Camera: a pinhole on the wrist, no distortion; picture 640 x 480 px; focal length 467.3 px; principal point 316.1 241.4 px. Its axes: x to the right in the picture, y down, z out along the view. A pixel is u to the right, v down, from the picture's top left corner.
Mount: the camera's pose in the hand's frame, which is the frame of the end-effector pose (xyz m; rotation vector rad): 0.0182 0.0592 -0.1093 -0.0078 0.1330 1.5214
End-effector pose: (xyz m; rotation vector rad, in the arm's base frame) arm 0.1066 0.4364 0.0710 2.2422 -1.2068 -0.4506
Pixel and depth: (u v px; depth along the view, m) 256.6 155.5 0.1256
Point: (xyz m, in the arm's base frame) 0.0913 0.3653 0.0897
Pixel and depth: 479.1 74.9 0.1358
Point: 0.0645 0.3124 0.1250
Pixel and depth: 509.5 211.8 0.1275
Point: 0.0411 0.3453 0.1348
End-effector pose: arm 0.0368 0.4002 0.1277 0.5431 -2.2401 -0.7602
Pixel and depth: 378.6 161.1 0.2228
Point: -0.1079 0.4742 0.1720
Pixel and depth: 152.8 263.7 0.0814
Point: 0.0362 0.4081 0.1772
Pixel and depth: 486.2 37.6 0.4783
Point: -0.4294 0.5609 0.2373
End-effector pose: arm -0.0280 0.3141 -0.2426 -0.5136 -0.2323 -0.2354
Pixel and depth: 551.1 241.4 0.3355
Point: 0.0606 0.6283 -0.1687
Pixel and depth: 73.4 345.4 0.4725
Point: -0.1841 0.4057 0.1345
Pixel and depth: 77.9 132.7 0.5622
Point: 0.0192 0.3662 0.2845
